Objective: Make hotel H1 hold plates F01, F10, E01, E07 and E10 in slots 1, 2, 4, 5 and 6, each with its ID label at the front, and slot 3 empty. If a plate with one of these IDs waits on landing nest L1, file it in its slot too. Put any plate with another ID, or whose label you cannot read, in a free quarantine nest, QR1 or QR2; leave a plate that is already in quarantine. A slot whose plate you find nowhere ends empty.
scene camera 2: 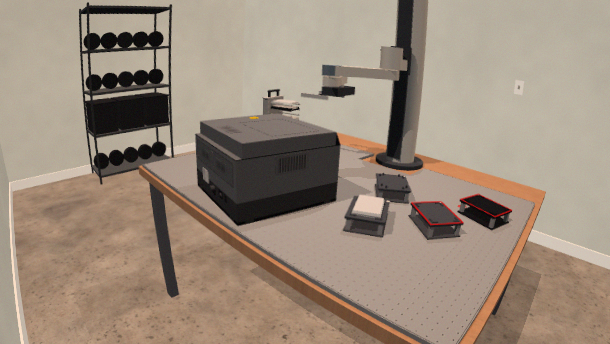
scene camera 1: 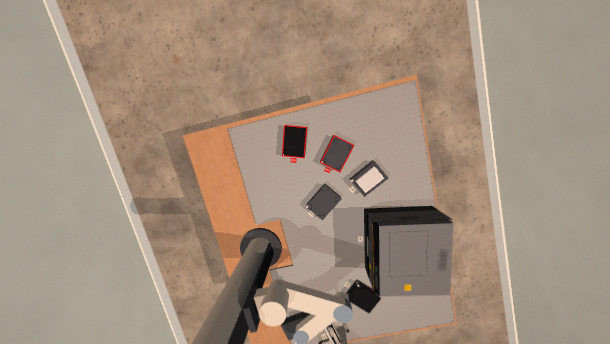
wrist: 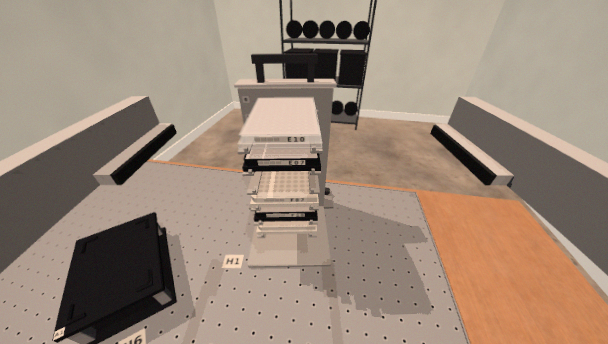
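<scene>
Hotel H1 [wrist: 326, 125] [scene camera 2: 266, 106] stands ahead in the wrist view. At its top is white plate E10 [wrist: 282, 120], with black plate E07 [wrist: 289, 163] below it. After an open level comes a pale welled plate [wrist: 285, 201], its label too small to read surely. Lower sits a black plate [wrist: 285, 216], whose label seems to read F10, above a pale plate [wrist: 286, 228] with no readable label. My gripper [wrist: 303, 113] [scene camera 2: 314, 95] is open and empty in front of the hotel. A white plate [scene camera 1: 369, 179] [scene camera 2: 369, 206] rests on a dark nest, label unreadable.
Two red-edged nests [scene camera 1: 294, 141] [scene camera 1: 337, 153] [scene camera 2: 485, 205] [scene camera 2: 436, 213] show no plate. A dark nest [scene camera 1: 323, 201] [scene camera 2: 393, 185] stands near the column. Black nest N6 [scene camera 1: 364, 296] [wrist: 117, 265] stands left of the hotel, near the large grey instrument [scene camera 1: 415, 255] [scene camera 2: 270, 165].
</scene>
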